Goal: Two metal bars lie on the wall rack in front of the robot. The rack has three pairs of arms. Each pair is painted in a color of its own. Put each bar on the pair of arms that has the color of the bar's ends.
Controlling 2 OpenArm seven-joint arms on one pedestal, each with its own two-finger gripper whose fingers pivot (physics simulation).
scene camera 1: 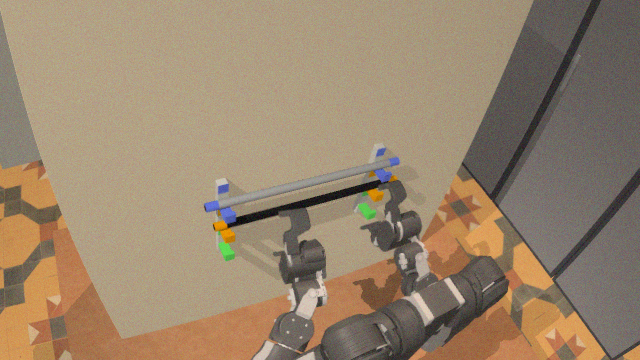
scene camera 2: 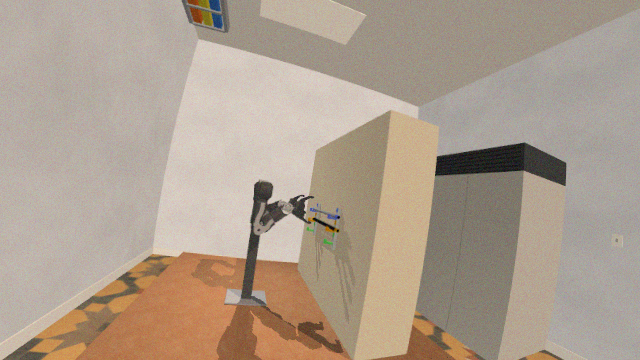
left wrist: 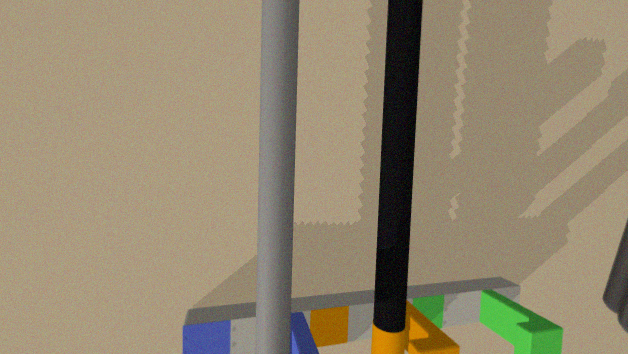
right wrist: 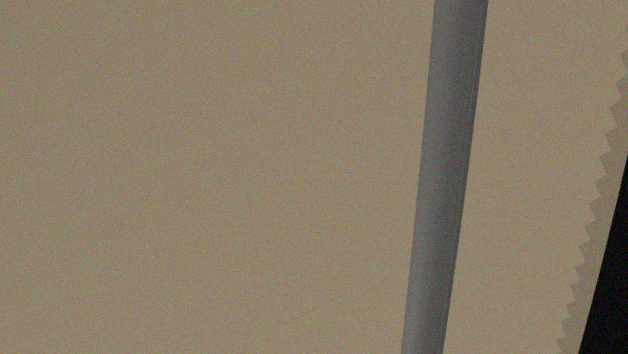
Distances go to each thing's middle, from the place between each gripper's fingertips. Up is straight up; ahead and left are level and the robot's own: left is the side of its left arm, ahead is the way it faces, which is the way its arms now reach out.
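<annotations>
The black bar (scene camera 1: pixel 271 212) is 120 mm ahead of my right hand, 90 mm to the left of it and 90 mm below it. As for the grey bar (scene camera 1: pixel 276 190), my right gripper is 120 mm short of it, 110 mm to the right of it and 10 mm above it.
Counted from my left hand, the black bar is 120 mm ahead, 130 mm to the right and 90 mm below. My left hand itself is 10 mm above the grey bar, 110 mm to the left of it and 120 mm short of it.
</annotations>
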